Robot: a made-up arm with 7 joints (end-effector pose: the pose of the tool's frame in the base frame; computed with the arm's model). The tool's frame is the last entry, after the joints.
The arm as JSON. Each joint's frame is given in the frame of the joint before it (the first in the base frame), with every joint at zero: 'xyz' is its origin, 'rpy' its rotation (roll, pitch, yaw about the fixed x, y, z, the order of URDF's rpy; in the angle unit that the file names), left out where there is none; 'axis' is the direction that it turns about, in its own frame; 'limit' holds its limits. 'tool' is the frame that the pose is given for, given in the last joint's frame.
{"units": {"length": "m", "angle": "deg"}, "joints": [
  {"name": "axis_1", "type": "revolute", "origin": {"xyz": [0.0, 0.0, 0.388], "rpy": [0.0, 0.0, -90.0]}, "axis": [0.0, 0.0, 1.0], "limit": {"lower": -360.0, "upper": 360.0}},
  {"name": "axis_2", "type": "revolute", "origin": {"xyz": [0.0, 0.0, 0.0], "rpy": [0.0, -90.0, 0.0]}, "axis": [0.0, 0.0, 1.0], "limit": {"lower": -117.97, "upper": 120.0}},
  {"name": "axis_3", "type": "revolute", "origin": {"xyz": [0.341, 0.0, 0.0], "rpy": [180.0, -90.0, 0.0]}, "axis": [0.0, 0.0, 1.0], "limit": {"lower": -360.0, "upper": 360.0}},
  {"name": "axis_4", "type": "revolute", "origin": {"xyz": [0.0, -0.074, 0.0], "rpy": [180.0, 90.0, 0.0]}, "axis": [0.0, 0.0, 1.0], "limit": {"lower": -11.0, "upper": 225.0}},
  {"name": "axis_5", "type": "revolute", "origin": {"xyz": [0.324, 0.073, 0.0], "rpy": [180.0, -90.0, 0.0]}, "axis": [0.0, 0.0, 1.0], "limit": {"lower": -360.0, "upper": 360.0}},
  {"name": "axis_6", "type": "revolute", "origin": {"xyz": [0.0, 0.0, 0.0], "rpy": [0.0, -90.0, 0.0]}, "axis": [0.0, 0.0, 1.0], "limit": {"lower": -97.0, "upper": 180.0}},
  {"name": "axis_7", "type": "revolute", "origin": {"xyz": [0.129, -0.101, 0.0], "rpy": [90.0, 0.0, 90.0]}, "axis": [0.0, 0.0, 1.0], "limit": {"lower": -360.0, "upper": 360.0}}
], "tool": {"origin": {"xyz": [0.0, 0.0, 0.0], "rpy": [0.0, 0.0, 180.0]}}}
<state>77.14 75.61 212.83 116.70 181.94 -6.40 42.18</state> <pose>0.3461 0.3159 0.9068 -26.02 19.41 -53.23</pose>
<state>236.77 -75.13 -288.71 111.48 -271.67 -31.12 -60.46</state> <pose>0.5313 0.2070 0.7945 30.03 -22.09 101.99</pose>
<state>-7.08 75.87 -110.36 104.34 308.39 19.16 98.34</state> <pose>0.4465 -0.5536 0.6601 31.77 -48.02 35.75</pose>
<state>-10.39 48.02 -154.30 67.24 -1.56 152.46 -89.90</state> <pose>-0.0635 -0.1085 0.6923 -140.06 20.31 -83.26</pose>
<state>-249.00 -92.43 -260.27 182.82 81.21 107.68 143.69</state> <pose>0.2738 -0.6577 0.2071 167.22 -15.06 151.93</pose>
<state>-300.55 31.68 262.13 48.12 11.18 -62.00 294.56</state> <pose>0.4231 -0.1483 0.7054 64.03 0.29 54.31</pose>
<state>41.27 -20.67 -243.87 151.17 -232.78 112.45 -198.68</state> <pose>-0.3341 -0.2427 1.0288 115.79 64.22 45.91</pose>
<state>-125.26 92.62 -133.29 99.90 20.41 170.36 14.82</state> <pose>-0.3962 -0.1426 0.5415 133.50 -11.57 72.73</pose>
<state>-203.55 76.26 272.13 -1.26 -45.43 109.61 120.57</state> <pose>0.0676 0.0074 0.4863 -24.64 -33.48 90.63</pose>
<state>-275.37 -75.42 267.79 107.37 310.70 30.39 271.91</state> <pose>0.4585 -0.5975 0.5283 118.32 -27.79 67.37</pose>
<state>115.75 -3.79 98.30 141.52 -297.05 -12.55 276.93</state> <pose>-0.2386 -0.0851 1.1487 7.01 -33.11 6.85</pose>
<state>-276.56 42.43 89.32 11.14 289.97 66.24 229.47</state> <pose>-0.2101 0.0056 0.2564 -165.94 -19.42 10.14</pose>
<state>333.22 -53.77 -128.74 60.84 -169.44 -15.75 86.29</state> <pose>-0.3409 -0.2063 0.2454 -179.24 -42.07 -88.77</pose>
